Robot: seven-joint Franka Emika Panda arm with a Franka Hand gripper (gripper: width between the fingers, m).
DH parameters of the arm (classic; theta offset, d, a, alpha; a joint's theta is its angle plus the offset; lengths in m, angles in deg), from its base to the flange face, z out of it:
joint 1: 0 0.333 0 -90
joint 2: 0 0 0 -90
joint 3: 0 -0.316 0.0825 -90
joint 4: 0 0 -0.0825 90
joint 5: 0 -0.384 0 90
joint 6: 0 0 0.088 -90
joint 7: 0 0.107 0 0
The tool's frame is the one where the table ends.
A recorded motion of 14 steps. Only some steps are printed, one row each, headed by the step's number.
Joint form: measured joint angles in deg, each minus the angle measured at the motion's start. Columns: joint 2, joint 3, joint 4, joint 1, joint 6, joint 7, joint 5.
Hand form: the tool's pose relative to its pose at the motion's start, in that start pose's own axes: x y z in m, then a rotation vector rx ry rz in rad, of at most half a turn. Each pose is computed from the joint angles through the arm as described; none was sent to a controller.
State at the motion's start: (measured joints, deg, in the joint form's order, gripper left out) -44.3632 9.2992 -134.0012 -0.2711 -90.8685 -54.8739 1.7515
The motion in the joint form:
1: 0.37 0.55 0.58 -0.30 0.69 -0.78 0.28
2: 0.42 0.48 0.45 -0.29 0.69 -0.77 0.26
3: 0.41 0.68 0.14 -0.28 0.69 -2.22 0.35
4: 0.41 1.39 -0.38 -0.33 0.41 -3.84 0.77
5: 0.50 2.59 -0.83 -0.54 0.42 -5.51 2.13
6: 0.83 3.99 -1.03 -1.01 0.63 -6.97 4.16
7: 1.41 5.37 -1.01 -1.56 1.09 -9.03 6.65
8: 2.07 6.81 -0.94 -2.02 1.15 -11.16 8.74
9: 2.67 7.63 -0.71 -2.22 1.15 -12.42 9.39
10: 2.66 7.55 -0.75 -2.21 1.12 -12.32 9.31
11: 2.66 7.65 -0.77 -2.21 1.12 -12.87 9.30
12: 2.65 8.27 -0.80 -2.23 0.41 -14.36 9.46
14: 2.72 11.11 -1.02 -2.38 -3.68 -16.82 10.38
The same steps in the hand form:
1: -0.0048 0.0039 -0.0017 0.0071 -0.0039 -0.0006
2: -0.0042 0.0037 -0.0004 0.0094 -0.0062 -0.0015
3: -0.0055 0.0043 0.0022 0.0144 -0.0083 -0.0246
4: -0.0103 0.0077 0.0063 0.0189 -0.0095 -0.0435
5: -0.0204 0.0141 0.0109 0.0226 -0.0227 -0.0546
6: -0.0338 0.0227 0.0152 0.0249 -0.0460 -0.0549
7: -0.0482 0.0320 0.0193 0.0288 -0.0795 -0.0642
8: -0.0616 0.0413 0.0232 0.0325 -0.1037 -0.0754
9: -0.0677 0.0469 0.0251 0.0390 -0.1099 -0.0827
10: -0.0670 0.0465 0.0253 0.0390 -0.1094 -0.0823
11: -0.0676 0.0468 0.0255 0.0405 -0.1082 -0.0906
12: -0.0712 0.0498 0.0254 0.0339 -0.0991 -0.1091
14: -0.0878 0.0653 0.0248 -0.0139 -0.0602 -0.1167

